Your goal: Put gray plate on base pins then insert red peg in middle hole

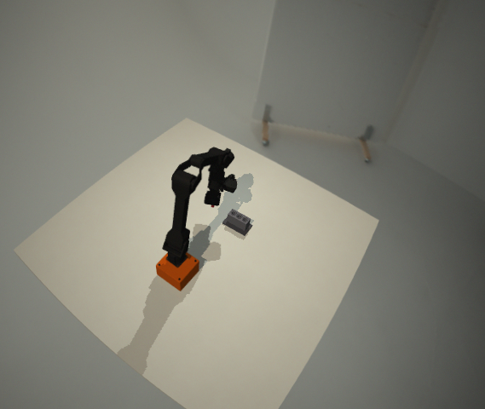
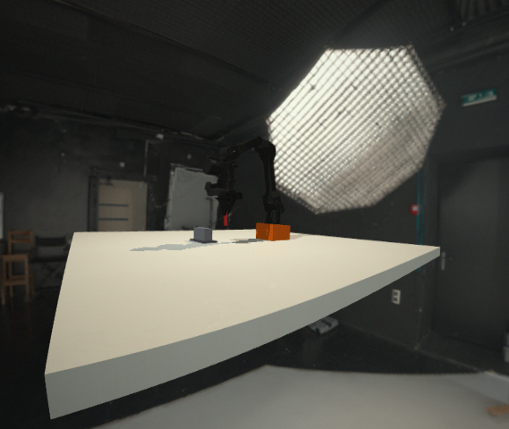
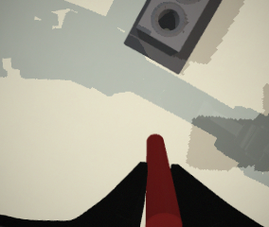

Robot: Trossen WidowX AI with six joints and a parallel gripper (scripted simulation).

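The gray plate is 50 mm ahead of my gripper tip, 120 mm to the right of it and 70 mm below it. From my gripper tip the other things lie so: red peg (right at my gripper tip); dark flat base (40 mm ahead, 110 mm to the right, 110 mm below).
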